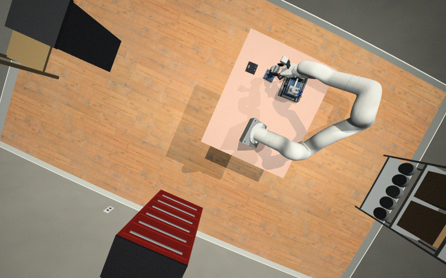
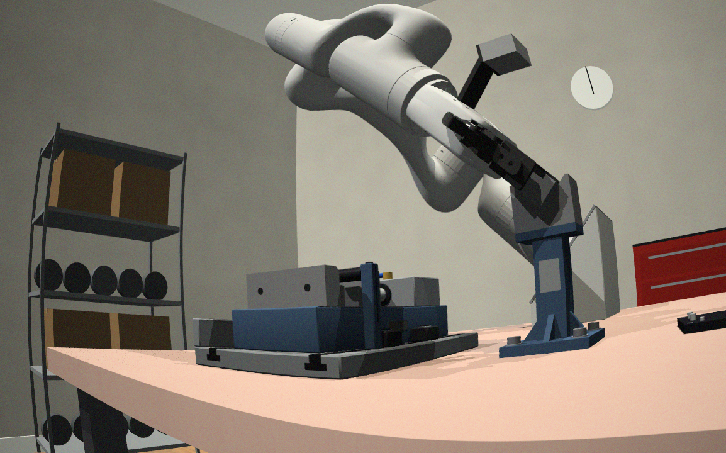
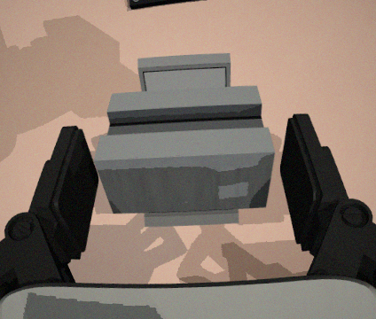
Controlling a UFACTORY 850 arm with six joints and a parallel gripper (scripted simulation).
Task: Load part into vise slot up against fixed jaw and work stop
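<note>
My gripper is now 1 cm to the right of the part and 1 cm above it. From my hand the other things lie so: cylinder rod 1 cm ahead, 21 cm to the right, 9 cm below; then moving jaw 6 cm ahead, 21 cm to the right, 9 cm below; then work stop rod 10 cm ahead, 16 cm to the right, 8 cm below.
</note>
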